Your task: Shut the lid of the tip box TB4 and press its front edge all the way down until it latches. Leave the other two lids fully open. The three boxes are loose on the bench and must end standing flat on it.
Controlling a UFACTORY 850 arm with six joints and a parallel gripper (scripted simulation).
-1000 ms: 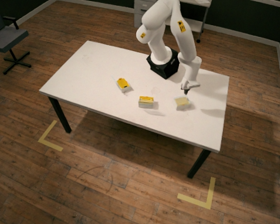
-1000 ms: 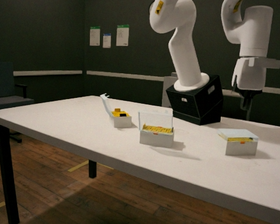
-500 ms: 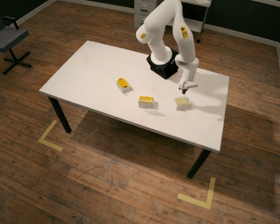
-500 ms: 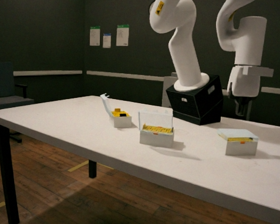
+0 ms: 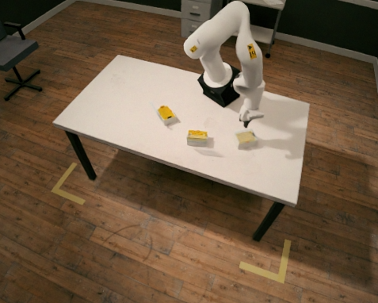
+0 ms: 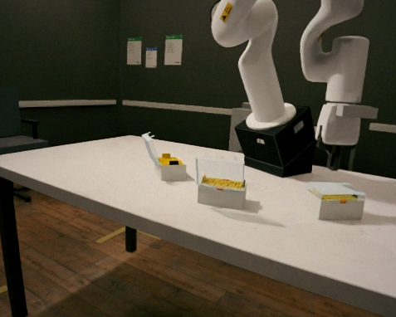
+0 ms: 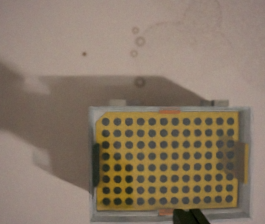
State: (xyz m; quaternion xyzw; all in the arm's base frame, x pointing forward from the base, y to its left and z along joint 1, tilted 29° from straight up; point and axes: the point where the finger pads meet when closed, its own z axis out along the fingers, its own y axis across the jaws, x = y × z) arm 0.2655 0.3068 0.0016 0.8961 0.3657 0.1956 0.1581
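Now: hand 2 cm short of the clear lid, 2 cm to the right of it and 7 cm above it.
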